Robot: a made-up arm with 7 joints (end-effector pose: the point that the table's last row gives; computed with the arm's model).
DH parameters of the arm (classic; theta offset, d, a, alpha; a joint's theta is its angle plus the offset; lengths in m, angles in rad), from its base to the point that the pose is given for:
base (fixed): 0 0 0 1.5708
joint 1: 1.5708 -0.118 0 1.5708
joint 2: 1.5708 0 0 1.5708
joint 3: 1.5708 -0.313 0 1.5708
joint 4: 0 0 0 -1.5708
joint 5: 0 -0.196 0 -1.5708
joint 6: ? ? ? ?
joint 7: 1.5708 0 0 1.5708
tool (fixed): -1.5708 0 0 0
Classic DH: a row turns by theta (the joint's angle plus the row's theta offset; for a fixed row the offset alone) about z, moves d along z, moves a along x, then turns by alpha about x.
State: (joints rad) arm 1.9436 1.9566 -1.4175 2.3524 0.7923 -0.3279 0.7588
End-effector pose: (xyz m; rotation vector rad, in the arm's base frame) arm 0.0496 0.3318 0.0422 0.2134 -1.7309 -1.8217
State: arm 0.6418 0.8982 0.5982 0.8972 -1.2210 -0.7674 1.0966
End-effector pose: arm 0.2233 0.5122 -0.0874 0.7920 -0.4739 -1.3577
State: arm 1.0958 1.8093 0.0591 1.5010 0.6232 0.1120 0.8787
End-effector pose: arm 0.0107 0.4327 0.2140 1.0123 -1.7321 -0.9743
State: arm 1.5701 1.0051 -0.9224 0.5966 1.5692 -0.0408 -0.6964
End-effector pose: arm 0.3288 0.4721 0.0663 0.3700 -1.6737 1.3759
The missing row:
joint 6: -1.5708 0 0 1.5708
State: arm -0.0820 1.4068 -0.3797 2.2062 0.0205 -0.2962 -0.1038
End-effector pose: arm 0.1387 0.3025 -0.1015 0.1298 -1.7662 -1.5544
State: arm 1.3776 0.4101 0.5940 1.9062 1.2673 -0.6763 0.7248
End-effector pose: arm 0.2126 0.3121 0.1147 0.1872 1.8652 0.1752
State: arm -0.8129 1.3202 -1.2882 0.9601 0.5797 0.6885 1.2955
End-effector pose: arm -0.1543 0.4919 -0.2077 -0.5684 1.6397 0.0307
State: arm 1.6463 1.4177 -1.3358 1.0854 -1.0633 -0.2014 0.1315
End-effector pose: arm 0.2246 0.4920 0.0575 1.8722 -0.2770 -1.6125
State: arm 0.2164 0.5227 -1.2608 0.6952 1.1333 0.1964 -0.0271
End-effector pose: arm 0.1365 0.2458 -0.4423 -0.0617 -0.2328 -0.2001
